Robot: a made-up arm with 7 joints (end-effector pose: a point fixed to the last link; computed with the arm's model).
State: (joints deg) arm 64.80 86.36 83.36 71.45 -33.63 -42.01 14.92
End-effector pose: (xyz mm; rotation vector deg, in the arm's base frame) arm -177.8 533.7 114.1 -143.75 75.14 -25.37
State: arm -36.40 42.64 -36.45 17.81 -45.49 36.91 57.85
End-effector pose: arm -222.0 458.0 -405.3 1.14 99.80 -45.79
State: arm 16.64 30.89 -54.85 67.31 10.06 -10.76 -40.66
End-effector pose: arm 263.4 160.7 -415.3 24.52 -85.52 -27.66
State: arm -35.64 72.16 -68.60 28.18 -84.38 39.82 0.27
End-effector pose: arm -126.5 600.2 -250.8 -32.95 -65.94 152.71
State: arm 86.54 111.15 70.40 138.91 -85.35 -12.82 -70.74
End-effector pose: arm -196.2 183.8 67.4 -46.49 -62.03 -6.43
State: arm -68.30 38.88 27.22 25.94 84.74 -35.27 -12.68
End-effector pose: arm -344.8 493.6 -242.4 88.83 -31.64 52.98
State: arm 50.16 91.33 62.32 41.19 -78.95 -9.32 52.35
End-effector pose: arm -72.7 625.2 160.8 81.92 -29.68 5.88
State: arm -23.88 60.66 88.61 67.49 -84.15 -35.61 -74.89
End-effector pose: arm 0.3 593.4 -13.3 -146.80 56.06 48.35
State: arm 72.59 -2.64 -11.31 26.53 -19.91 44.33 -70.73
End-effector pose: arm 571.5 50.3 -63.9 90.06 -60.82 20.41
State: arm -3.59 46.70 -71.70 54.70 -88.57 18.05 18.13
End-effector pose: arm 34.5 318.9 -478.4 36.37 17.01 -156.37
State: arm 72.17 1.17 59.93 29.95 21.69 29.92 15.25
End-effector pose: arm 549.1 218.4 -110.6 -69.21 -75.89 54.32
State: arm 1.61 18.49 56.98 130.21 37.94 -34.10 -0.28
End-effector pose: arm 107.9 307.8 -115.7 -40.57 169.43 -18.25
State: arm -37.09 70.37 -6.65 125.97 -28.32 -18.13 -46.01
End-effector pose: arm 108.5 272.8 -191.4 29.21 -124.53 -66.40
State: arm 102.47 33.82 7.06 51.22 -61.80 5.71 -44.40
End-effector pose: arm 349.4 395.9 276.4 131.82 -104.05 58.72
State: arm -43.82 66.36 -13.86 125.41 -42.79 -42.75 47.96
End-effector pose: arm 58.1 257.9 -226.7 -37.85 -39.84 -154.27
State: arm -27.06 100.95 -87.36 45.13 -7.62 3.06 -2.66
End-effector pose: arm -27.4 641.2 -71.6 26.82 64.71 -101.50
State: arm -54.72 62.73 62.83 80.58 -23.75 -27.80 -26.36
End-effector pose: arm 82.4 539.3 -80.4 95.59 -79.41 -59.85
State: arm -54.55 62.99 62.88 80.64 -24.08 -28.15 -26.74
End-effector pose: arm 84.4 539.0 -78.7 95.86 -80.13 -60.36
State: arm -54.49 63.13 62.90 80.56 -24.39 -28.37 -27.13
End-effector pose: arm 85.1 539.3 -78.0 96.15 -80.46 -60.66
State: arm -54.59 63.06 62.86 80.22 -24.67 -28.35 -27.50
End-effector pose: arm 83.8 540.5 -79.0 96.44 -80.08 -60.58
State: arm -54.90 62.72 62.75 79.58 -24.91 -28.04 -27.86
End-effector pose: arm 79.9 542.8 -82.2 96.76 -78.83 -60.06
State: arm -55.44 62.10 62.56 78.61 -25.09 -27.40 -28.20
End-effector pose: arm 72.9 546.1 -87.6 97.08 -76.64 -59.07
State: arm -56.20 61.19 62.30 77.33 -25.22 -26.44 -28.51
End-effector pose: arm 62.8 550.3 -95.1 97.39 -73.49 -57.65
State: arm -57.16 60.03 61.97 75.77 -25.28 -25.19 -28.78
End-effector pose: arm 49.4 554.9 -104.3 97.65 -69.46 -55.89
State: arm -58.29 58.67 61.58 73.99 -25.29 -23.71 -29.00
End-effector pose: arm 33.2 559.5 -114.6 97.79 -64.69 -53.92
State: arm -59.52 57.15 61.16 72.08 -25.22 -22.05 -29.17
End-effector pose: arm 14.5 563.6 -125.3 97.84 -59.39 -51.79
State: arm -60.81 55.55 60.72 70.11 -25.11 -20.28 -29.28
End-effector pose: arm -6.0 566.9 -135.7 97.76 -53.77 -49.66
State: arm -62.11 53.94 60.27 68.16 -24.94 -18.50 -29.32
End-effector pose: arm -27.3 569.0 -145.3 97.51 -48.07 -47.61
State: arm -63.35 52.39 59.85 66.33 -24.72 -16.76 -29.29
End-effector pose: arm -48.4 570.1 -153.6 97.15 -42.57 -45.68
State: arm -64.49 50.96 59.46 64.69 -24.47 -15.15 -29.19
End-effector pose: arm -68.2 570.1 -160.4 96.69 -37.50 -43.97
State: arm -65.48 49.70 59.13 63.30 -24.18 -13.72 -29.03
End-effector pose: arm -85.7 569.4 -165.7 96.19 -33.07 -42.44
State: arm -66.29 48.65 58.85 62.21 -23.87 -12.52 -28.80
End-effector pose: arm -100.2 568.2 -169.6 95.65 -29.43 -41.16
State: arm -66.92 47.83 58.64 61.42 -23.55 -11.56 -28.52
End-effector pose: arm -111.5 566.9 -172.3 95.13 -26.61 -40.11
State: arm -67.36 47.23 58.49 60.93 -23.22 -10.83 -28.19
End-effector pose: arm -119.3 565.7 -174.1 94.65 -24.63 -39.26
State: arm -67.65 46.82 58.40 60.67 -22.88 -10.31 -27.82
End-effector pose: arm -124.3 564.7 -175.2 94.20 -23.33 -38.58
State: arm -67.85 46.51 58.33 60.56 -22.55 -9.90 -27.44
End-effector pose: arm -127.7 563.7 -176.1 93.79 -22.43 -38.02
